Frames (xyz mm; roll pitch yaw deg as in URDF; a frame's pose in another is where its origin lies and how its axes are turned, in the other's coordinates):
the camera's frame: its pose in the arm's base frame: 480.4 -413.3 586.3 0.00 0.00 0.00
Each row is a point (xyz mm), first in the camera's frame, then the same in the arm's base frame.
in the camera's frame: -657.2 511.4 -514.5
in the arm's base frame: -176.8 98.1 71.8
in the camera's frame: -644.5 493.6 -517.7
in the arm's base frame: -164.1 80.3 68.6
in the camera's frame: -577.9 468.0 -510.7
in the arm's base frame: -97.5 54.7 75.6
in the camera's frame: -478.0 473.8 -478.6
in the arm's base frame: 2.4 60.5 107.7
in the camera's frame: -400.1 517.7 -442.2
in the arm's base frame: 80.3 104.4 144.1
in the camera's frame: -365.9 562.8 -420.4
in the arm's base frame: 114.5 149.5 165.9
